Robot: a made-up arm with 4 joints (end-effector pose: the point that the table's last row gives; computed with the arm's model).
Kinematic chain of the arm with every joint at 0, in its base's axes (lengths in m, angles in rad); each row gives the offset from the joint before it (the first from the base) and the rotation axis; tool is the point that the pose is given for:
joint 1: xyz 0 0 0.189 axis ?
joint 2: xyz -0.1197 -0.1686 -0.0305 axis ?
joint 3: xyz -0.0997 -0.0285 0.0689 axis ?
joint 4: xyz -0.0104 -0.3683 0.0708 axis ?
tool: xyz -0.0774 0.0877 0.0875
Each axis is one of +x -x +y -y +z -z.
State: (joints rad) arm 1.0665 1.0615 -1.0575 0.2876
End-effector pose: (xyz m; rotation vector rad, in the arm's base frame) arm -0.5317 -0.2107 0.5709 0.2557 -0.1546 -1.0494
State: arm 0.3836 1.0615 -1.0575 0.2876
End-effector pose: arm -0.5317 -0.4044 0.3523 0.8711 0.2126 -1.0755
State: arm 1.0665 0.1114 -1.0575 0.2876
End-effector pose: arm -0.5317 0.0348 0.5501 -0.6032 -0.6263 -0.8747
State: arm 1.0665 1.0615 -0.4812 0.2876
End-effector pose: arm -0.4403 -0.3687 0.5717 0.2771 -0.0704 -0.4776
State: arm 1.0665 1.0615 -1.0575 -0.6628
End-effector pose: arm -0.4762 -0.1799 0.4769 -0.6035 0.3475 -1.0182
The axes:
joint 1: -x
joint 2: +x
joint 3: +z
joint 4: +x

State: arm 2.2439 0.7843 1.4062 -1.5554
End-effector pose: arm 0.0419 0.1164 0.5057 -2.3209 -0.0944 1.9689
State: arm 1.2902 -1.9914 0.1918 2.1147
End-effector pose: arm -0.2125 0.4201 0.1015 -1.1632 0.0871 -0.1835
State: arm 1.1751 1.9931 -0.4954 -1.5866
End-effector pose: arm -0.4308 -0.2908 0.1959 -0.7525 0.4735 -0.1828
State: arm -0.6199 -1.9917 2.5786 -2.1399
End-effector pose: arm 0.0373 -0.0590 -0.1396 0.8310 1.0954 -2.7106
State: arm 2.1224 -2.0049 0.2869 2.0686
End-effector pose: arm -0.1658 0.2040 -0.1820 -2.0422 0.0150 -0.3439
